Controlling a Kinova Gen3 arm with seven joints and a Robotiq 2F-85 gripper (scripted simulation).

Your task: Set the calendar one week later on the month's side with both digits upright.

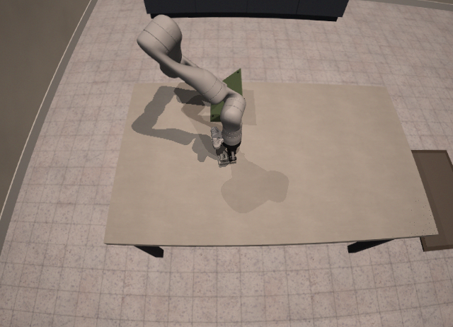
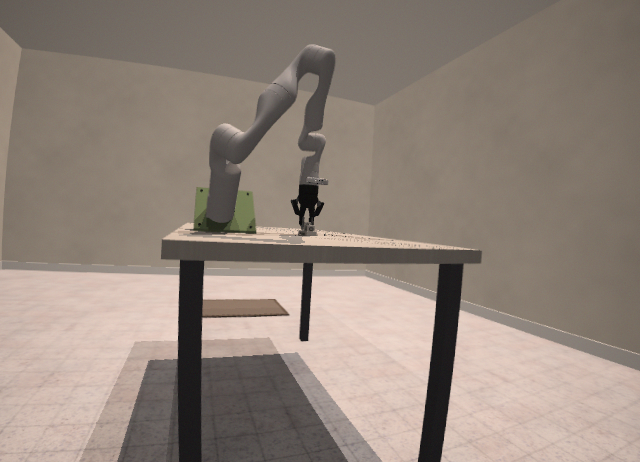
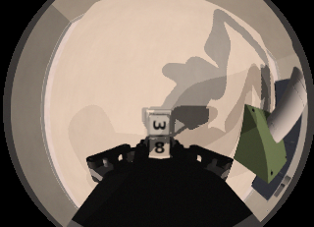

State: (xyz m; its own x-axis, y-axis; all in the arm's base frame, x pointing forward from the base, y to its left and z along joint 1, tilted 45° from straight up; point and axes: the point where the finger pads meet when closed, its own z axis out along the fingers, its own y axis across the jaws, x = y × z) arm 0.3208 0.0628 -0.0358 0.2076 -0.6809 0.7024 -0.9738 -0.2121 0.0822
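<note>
My hand is 40 mm above the white tray and 10 mm to the left of it.
</note>
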